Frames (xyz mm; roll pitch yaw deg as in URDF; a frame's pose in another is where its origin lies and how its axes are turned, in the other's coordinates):
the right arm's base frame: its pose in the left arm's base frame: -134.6 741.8 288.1 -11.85 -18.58 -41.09
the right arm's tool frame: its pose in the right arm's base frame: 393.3 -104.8 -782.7 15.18 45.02 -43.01
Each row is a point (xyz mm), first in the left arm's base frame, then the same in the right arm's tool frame.
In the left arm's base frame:
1: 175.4 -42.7 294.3
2: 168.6 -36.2 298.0
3: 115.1 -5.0 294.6
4: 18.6 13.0 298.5
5: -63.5 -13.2 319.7
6: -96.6 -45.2 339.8
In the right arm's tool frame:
1: -62.1 209.8 575.4
2: -70.2 204.3 577.9
3: -102.9 151.6 577.9
4: -131.1 60.7 602.3
5: -124.4 -10.0 655.5
6: -106.7 -34.3 695.7

